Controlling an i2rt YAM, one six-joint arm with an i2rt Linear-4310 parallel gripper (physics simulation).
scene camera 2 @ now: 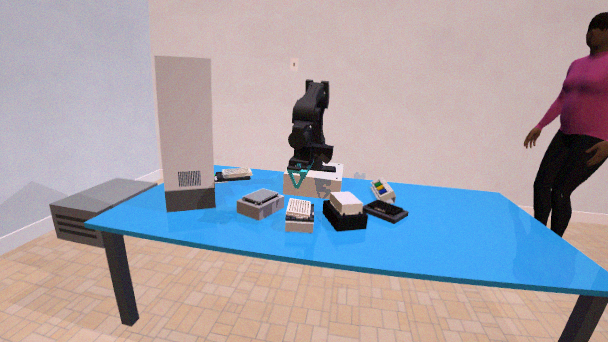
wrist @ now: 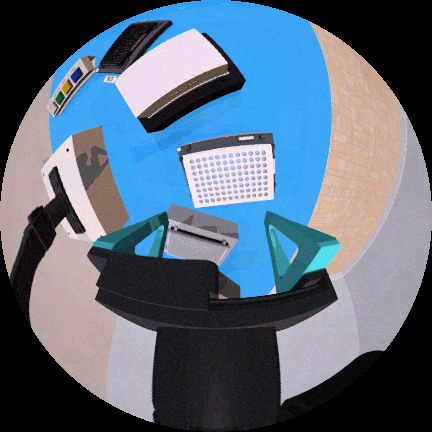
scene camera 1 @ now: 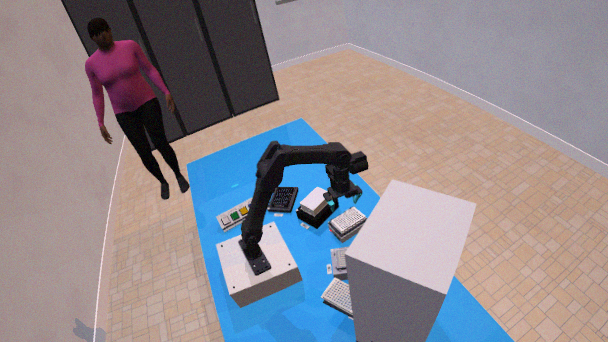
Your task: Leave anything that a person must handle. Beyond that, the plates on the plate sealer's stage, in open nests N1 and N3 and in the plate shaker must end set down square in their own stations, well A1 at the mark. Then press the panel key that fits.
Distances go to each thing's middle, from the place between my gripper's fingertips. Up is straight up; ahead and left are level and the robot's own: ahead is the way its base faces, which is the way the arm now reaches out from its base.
My gripper is now 39 cm to the right of the button box (wrist: 64, 95), 36 cm past it and 12 cm above it.
